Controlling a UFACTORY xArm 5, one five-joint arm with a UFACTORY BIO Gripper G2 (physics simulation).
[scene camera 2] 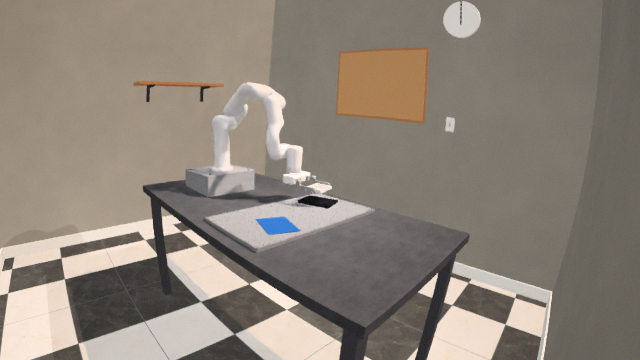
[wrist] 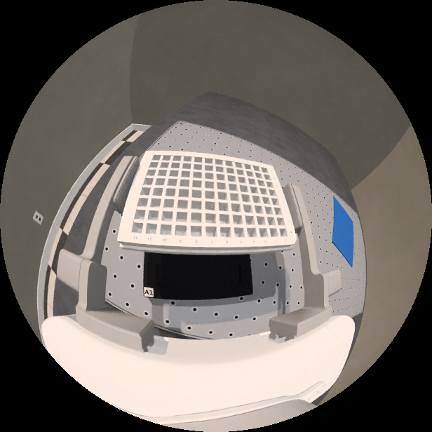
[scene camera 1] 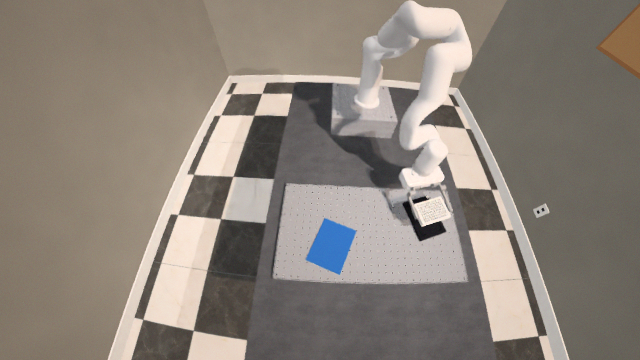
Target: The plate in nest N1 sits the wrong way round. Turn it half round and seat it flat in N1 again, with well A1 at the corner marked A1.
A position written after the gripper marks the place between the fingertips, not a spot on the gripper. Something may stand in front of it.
Observation:
In view: the gripper (scene camera 1: 434, 215), a white well plate (wrist: 181, 202), a flat blue rectangle (wrist: 342, 233) and a black nest (wrist: 189, 276).
The gripper also shows in the wrist view (wrist: 216, 171).

